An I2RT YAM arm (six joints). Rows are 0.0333 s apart.
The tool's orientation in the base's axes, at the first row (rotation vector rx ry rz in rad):
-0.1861, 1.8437, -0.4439
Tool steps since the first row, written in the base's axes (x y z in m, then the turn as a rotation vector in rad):
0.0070, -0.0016, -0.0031, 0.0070, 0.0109, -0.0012
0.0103, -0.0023, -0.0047, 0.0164, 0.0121, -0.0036
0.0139, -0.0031, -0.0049, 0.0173, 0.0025, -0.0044
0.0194, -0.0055, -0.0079, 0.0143, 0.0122, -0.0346
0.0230, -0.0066, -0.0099, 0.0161, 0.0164, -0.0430
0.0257, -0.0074, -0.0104, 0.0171, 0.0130, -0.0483
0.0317, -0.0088, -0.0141, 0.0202, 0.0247, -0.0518
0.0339, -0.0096, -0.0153, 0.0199, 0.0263, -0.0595
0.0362, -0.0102, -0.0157, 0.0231, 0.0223, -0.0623
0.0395, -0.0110, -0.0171, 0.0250, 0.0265, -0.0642
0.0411, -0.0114, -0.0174, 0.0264, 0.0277, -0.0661
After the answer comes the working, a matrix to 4 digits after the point.
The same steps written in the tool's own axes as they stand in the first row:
0.0011, 0.0004, 0.0077, -0.0049, 0.0111, 0.0047
0.0017, 0.0007, 0.0114, -0.0062, 0.0140, 0.0139
0.0010, 0.0004, 0.0150, -0.0024, 0.0056, 0.0169
0.0028, -0.0001, 0.0215, 0.0218, 0.0261, 0.0198
0.0038, 0.0000, 0.0256, 0.0272, 0.0334, 0.0228
0.0036, -0.0003, 0.0285, 0.0328, 0.0324, 0.0258
0.0055, 0.0005, 0.0354, 0.0309, 0.0448, 0.0272
0.0061, 0.0004, 0.0379, 0.0372, 0.0493, 0.0286
0.0060, 0.0002, 0.0403, 0.0401, 0.0470, 0.0332
0.0064, 0.0004, 0.0440, 0.0397, 0.0518, 0.0346
0.0063, 0.0003, 0.0456, 0.0405, 0.0537, 0.0361

The tool's axes in the first row as the columns of a matrix, in the base's axes (rounded; the answer above uses it unrounded):
-0.3158, 0.0945, 0.9441
-0.3456, 0.9152, -0.2072
-0.8837, -0.3917, -0.2564

